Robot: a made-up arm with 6 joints. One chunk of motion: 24 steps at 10 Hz.
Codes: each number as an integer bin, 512 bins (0 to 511) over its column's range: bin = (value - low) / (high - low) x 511, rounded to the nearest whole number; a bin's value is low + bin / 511 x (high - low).
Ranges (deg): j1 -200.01..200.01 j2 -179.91..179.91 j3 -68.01..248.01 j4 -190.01..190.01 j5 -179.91..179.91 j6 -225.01..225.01
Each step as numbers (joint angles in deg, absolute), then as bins.
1 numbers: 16.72 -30.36 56.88 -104.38 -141.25 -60.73
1 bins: 277 212 202 115 55 187
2 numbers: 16.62 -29.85 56.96 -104.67 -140.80 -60.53
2 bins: 277 213 202 115 56 187
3 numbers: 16.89 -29.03 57.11 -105.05 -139.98 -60.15
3 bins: 277 214 202 114 57 187
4 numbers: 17.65 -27.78 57.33 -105.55 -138.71 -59.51
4 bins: 278 216 203 114 59 188
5 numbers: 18.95 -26.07 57.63 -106.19 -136.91 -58.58
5 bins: 280 218 203 113 61 189
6 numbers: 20.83 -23.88 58.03 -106.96 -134.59 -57.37
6 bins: 282 222 204 112 64 190
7 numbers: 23.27 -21.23 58.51 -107.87 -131.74 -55.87
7 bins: 285 225 205 110 68 192
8 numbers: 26.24 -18.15 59.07 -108.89 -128.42 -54.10
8 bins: 289 230 205 109 73 194
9 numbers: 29.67 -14.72 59.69 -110.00 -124.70 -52.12
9 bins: 293 235 206 108 78 196
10 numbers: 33.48 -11.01 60.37 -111.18 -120.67 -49.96
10 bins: 298 240 208 106 84 199
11 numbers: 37.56 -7.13 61.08 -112.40 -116.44 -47.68
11 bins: 303 245 209 104 90 201
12 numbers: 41.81 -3.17 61.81 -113.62 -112.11 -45.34
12 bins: 309 251 210 103 96 204
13 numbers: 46.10 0.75 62.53 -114.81 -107.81 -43.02
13 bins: 314 257 211 101 102 207
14 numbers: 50.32 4.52 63.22 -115.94 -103.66 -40.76
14 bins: 320 262 212 100 108 209
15 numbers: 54.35 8.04 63.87 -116.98 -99.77 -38.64
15 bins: 325 267 213 98 114 212
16 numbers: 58.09 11.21 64.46 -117.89 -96.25 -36.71
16 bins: 330 271 214 97 119 214
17 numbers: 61.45 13.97 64.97 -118.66 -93.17 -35.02
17 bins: 334 275 215 96 123 216
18 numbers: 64.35 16.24 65.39 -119.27 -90.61 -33.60
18 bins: 338 279 216 95 127 217
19 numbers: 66.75 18.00 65.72 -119.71 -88.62 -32.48
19 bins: 341 281 216 95 130 219
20 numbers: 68.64 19.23 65.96 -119.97 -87.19 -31.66
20 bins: 343 283 217 94 132 220
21 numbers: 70.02 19.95 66.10 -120.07 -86.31 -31.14
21 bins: 345 284 217 94 133 220
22 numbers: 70.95 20.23 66.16 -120.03 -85.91 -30.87
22 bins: 346 284 217 94 133 220
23 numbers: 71.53 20.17 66.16 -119.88 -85.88 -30.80
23 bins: 347 284 217 94 134 221
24 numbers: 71.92 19.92 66.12 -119.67 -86.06 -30.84
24 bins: 347 284 217 95 133 220
